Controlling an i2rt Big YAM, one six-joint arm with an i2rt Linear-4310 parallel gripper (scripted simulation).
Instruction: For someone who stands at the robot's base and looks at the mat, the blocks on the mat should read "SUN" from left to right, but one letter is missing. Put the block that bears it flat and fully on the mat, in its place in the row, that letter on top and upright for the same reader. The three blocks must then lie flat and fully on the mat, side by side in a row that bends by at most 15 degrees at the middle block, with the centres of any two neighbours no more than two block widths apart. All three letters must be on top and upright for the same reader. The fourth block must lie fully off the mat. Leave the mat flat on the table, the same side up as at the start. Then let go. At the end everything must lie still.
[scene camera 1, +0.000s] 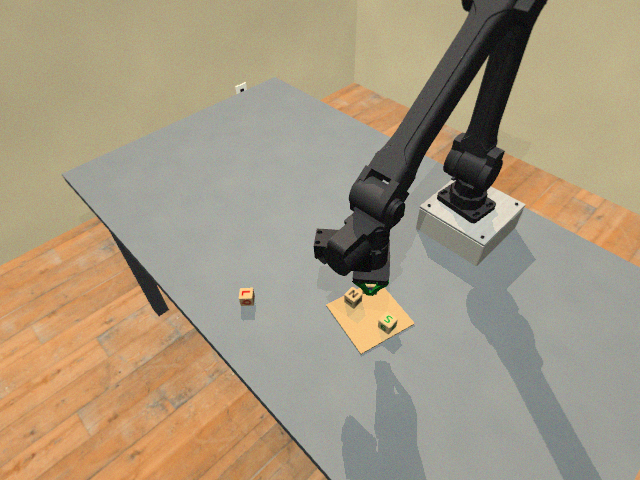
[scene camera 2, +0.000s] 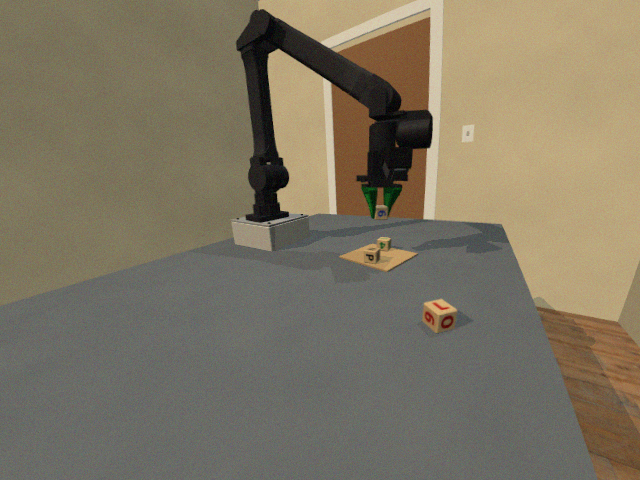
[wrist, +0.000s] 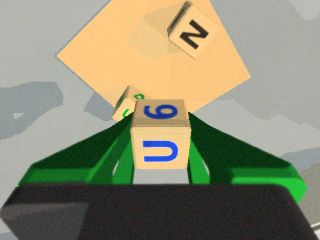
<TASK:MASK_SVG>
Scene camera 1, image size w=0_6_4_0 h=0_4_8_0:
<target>gripper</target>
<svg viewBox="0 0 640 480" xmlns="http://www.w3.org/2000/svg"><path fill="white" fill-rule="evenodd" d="M390 240L383 249L371 250L371 272L353 271L353 283L361 288L367 296L374 296L379 290L389 284ZM365 284L375 284L376 286L370 291Z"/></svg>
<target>tan mat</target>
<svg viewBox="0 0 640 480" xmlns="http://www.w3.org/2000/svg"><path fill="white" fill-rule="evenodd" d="M327 304L327 308L360 354L414 325L412 319L385 288L379 290L377 295L367 296L362 293L361 288L357 289L363 296L362 302L355 309L344 302L344 296ZM386 311L398 319L397 326L389 335L378 328L378 321Z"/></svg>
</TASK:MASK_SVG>
